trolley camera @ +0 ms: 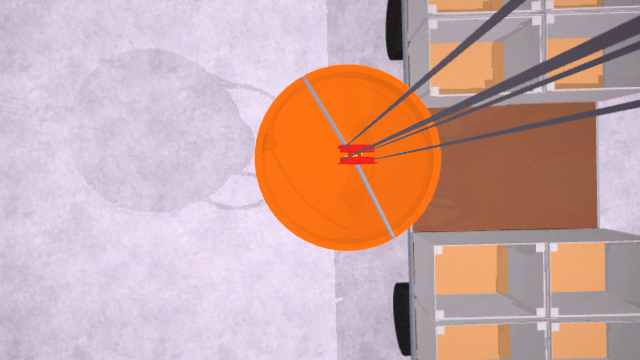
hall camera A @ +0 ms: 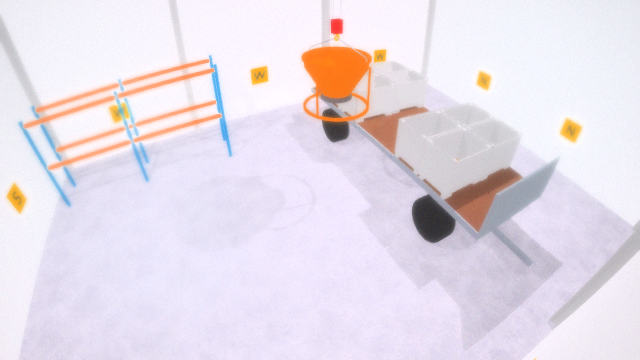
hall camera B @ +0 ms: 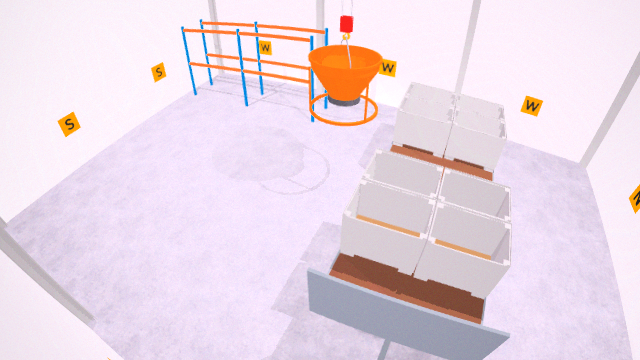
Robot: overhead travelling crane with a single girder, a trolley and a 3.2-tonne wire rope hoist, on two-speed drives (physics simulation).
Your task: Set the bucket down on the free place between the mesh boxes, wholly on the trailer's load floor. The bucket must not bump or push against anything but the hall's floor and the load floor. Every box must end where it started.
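Observation:
The orange bucket point(hall camera A: 336, 72) point(hall camera B: 345, 70) point(trolley camera: 300, 150) hangs upright from my hook point(hall camera A: 337, 37) point(hall camera B: 346, 36) point(trolley camera: 356, 154), which is shut on its bail. Its foot ring is in the air, beside the trailer's long side. In the trolley camera view its right rim overlaps the trailer's side edge and part of the brown load floor point(hall camera A: 385, 132) point(hall camera B: 425, 157) point(trolley camera: 520, 170). Grey-white mesh boxes stand in a far group point(hall camera A: 395, 95) point(hall camera B: 422, 127) and a near group point(hall camera A: 425, 160) point(hall camera B: 380, 250), with the free place between them. The bucket hides part of the far group in hall camera A.
A grey headboard point(hall camera A: 522, 197) point(hall camera B: 400, 315) stands at the trailer's near end. Black wheels point(hall camera A: 433, 219) point(trolley camera: 402, 317) show along its side. A blue and orange rack point(hall camera A: 170, 82) point(hall camera B: 275, 36) stands near the W wall, apart from the bucket. The bucket's shadow lies on the hall floor.

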